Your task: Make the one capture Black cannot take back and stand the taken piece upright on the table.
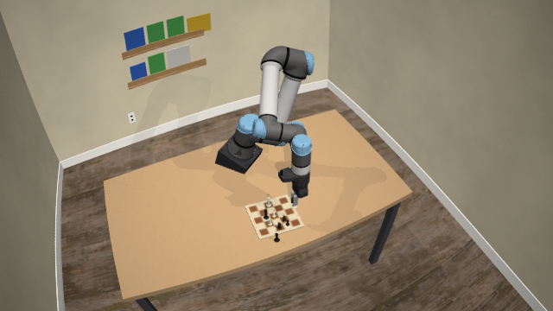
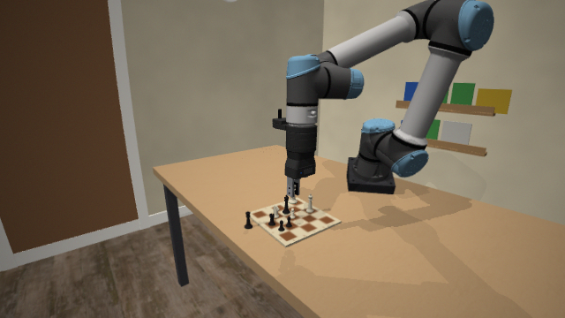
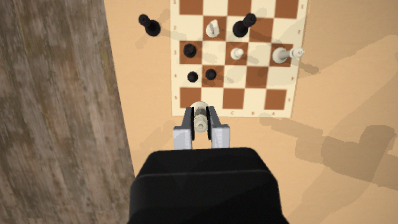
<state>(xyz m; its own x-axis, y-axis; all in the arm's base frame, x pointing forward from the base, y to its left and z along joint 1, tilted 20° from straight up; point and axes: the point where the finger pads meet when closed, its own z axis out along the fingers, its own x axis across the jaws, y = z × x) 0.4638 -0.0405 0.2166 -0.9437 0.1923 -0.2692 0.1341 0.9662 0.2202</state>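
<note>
The white pawn is 13 cm below my hand, 7 cm behind it and 6 cm to the right of it. The rest, counted from my hand: chessboard (14 cm below, 7 cm behind, 6 cm to the right).
</note>
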